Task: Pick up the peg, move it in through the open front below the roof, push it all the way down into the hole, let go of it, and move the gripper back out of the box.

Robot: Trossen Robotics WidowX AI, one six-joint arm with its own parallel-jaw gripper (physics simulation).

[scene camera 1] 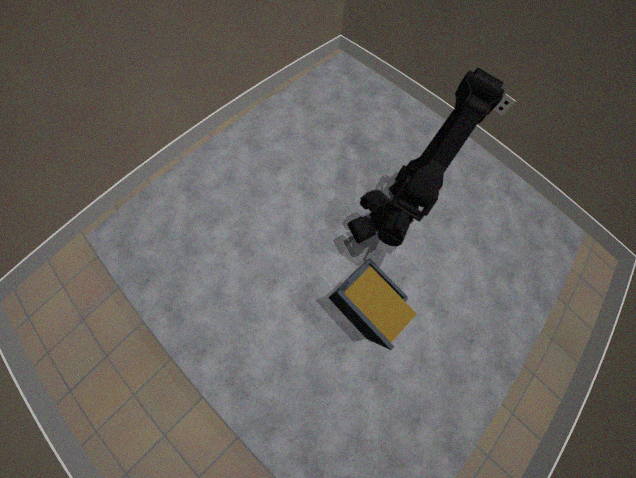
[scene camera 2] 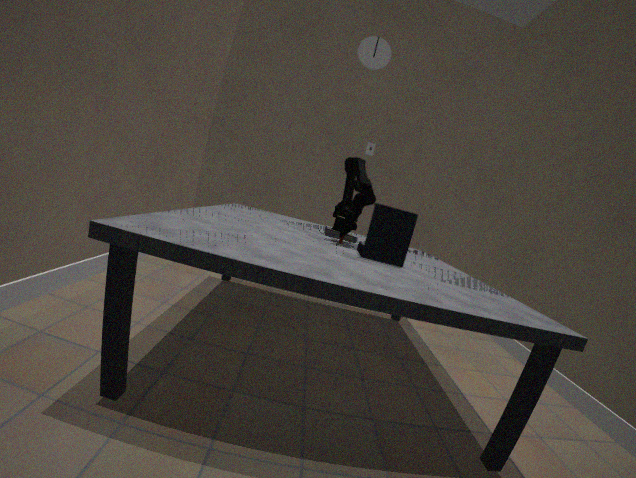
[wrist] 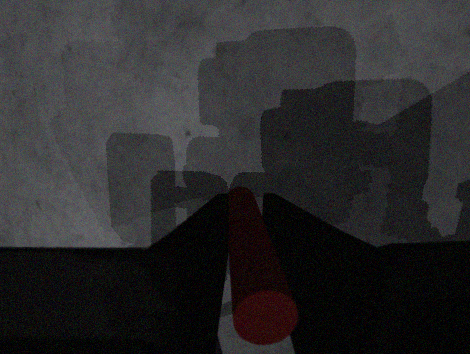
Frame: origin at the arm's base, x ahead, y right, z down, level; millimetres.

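Seen in the pictures: gripper, fingertip midpoint: [scene camera 2: 340, 237] [wrist: 245, 204]; arm's base, link origin: [scene camera 2: 337, 230].
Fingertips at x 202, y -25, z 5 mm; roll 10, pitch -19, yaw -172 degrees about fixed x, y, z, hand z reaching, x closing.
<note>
Offsets run from my fingertips to a thing's top centre. "spot": to the spot under its first point. Level surfaces: height alone.
The red peg @[dx -3, dy -8, dz -52 mm] [wrist: 262, 275] [scene camera 2: 340, 240] is a round rod. In the wrist view it runs between the two black fingers, its flat round end toward the camera. My gripper [wrist: 245, 204] [scene camera 2: 341, 235] is shut on the peg, low over the table; I cannot tell if the peg's lower end touches the table. In scene camera 1 the arm hides the peg. The box @[dx +113, dy -167, dz -174 mm] [scene camera 1: 358, 319] [scene camera 2: 389, 235] has dark walls and a yellow roof @[spot: dx +150, dy -170, dz -175 mm] [scene camera 1: 379, 304] and stands close beside the gripper. The hole under the roof is hidden in all views.
The grey mottled table @[dz +28 mm] [scene camera 1: 231, 256] [scene camera 2: 205, 239] bears the box and the arm [scene camera 1: 452, 138] [scene camera 2: 358, 174]. In scene camera 1 the arm reaches in from the upper right toward the box. Overlapping shadows of the arm lie around the gripper.
</note>
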